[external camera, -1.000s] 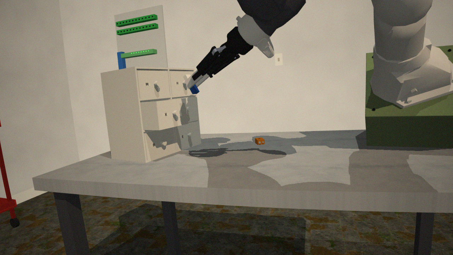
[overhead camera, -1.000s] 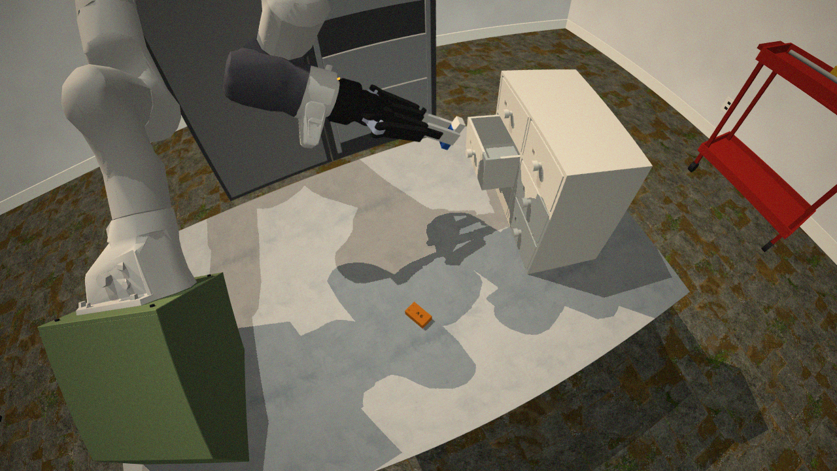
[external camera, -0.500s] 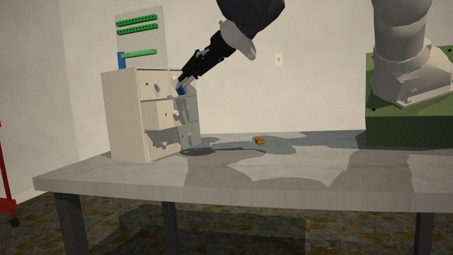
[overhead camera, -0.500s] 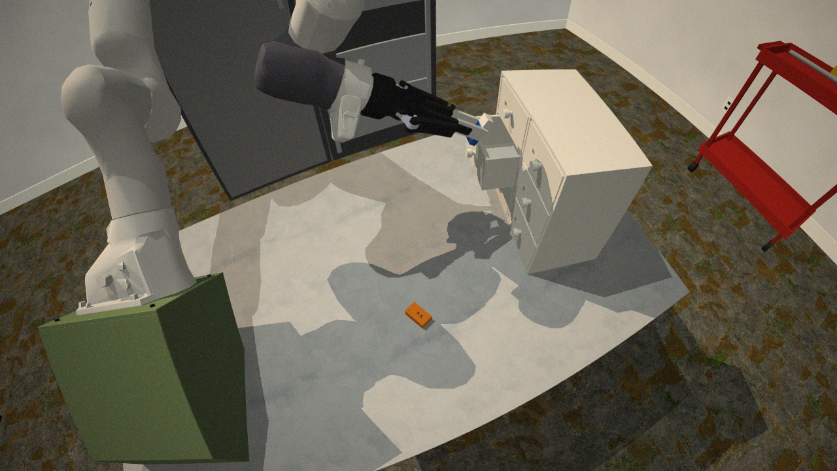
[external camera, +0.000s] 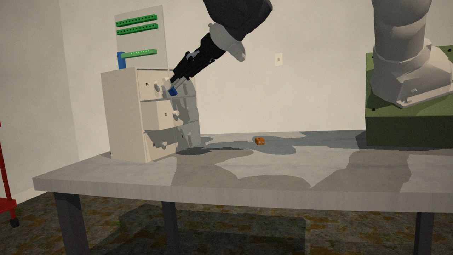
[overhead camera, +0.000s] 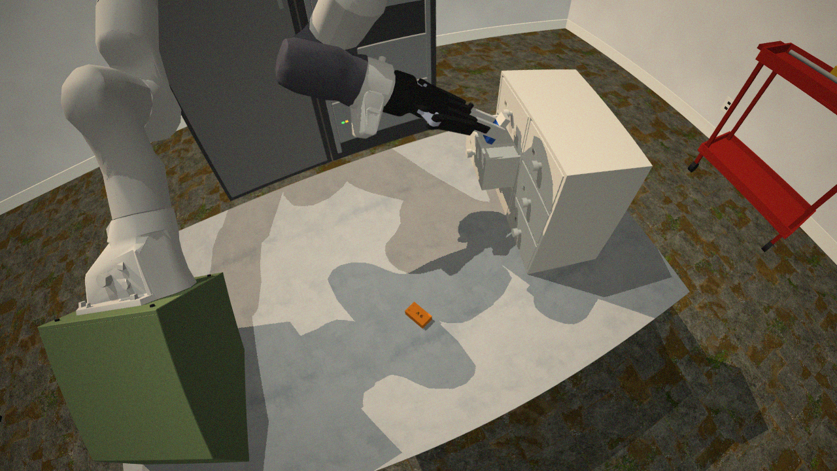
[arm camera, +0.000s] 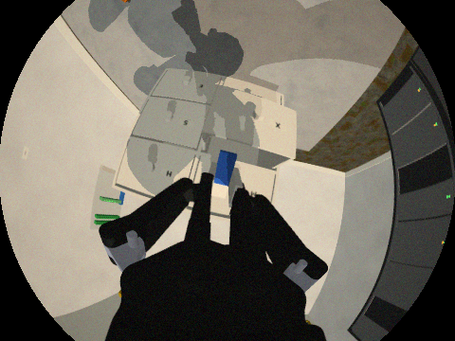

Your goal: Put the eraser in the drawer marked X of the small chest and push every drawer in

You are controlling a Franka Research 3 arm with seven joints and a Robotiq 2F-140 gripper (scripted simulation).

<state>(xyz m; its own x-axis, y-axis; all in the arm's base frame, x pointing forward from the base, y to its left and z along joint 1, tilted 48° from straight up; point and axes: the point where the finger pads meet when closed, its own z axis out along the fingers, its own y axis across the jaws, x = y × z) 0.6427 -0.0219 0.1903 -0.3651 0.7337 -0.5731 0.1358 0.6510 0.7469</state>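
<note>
My gripper is now 120 mm above the drawer marked X, 80 mm short of it and 20 mm to the right of it. From my hand the other things lie so: eraser (30 mm ahead, 10 mm below); small orange block (240 mm below, 220 mm behind, 210 mm to the right).
</note>
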